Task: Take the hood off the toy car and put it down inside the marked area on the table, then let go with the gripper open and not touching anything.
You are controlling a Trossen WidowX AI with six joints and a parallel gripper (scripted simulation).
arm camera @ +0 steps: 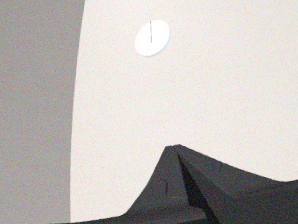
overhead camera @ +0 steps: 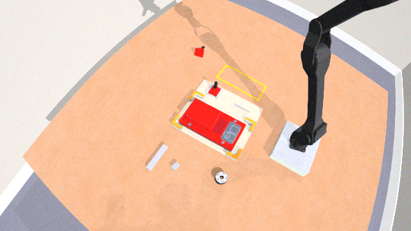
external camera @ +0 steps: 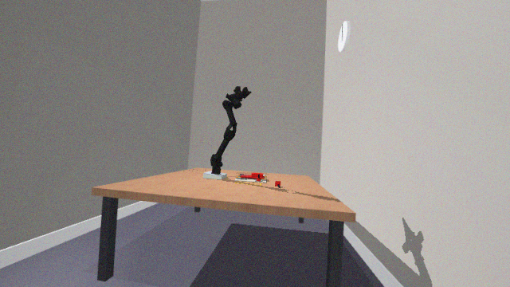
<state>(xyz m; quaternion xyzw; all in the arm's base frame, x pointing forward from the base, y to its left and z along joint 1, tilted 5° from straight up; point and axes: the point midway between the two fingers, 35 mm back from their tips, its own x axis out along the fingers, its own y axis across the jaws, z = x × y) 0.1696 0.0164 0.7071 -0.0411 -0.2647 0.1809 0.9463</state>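
Right now the red hood is 70 cm below my gripper tip, 10 cm ahead of it and 2 cm to the left of it. The rest, counted from my gripper tip: grey engine block 72 cm below, 10 cm ahead, 3 cm to the left; then grey bar 74 cm below, 21 cm to the left, 18 cm ahead.
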